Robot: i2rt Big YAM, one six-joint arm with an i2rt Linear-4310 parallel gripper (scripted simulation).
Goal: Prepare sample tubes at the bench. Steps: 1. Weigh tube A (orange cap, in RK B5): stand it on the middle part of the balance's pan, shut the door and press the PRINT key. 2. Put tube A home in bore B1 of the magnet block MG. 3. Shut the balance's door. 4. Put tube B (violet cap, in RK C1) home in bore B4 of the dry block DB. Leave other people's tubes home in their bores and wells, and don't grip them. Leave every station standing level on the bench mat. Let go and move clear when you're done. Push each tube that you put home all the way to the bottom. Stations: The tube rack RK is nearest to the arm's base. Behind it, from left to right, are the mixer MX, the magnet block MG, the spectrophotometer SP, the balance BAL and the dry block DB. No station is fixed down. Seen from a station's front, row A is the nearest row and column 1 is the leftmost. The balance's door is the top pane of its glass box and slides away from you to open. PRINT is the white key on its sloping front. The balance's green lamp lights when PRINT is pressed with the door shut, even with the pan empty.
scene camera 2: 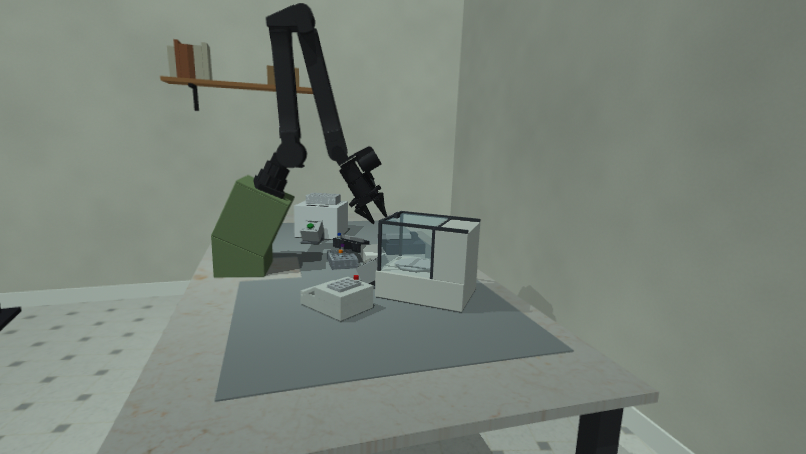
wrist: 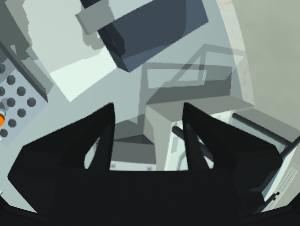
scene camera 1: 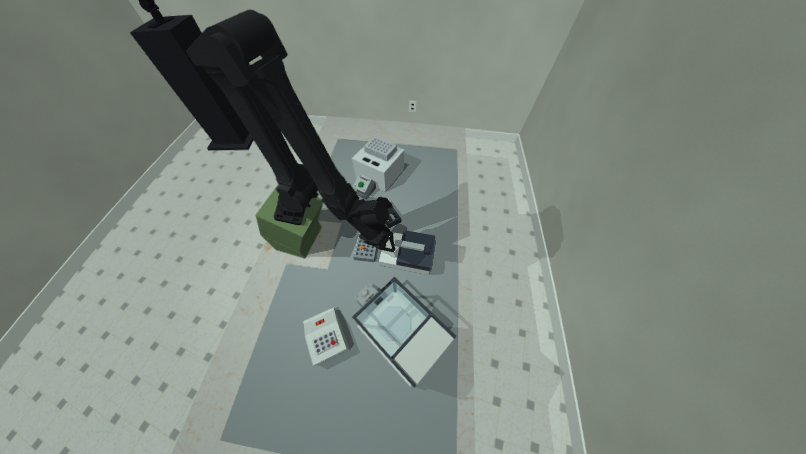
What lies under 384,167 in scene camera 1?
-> A white mixer.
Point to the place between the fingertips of my gripper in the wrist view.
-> At 148,110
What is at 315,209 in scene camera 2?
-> A white mixer.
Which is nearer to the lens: the balance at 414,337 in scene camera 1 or the dry block DB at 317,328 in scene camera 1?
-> The balance.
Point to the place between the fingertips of my gripper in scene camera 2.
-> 380,220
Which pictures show the dry block DB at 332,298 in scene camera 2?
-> Scene camera 2 and scene camera 1 only.
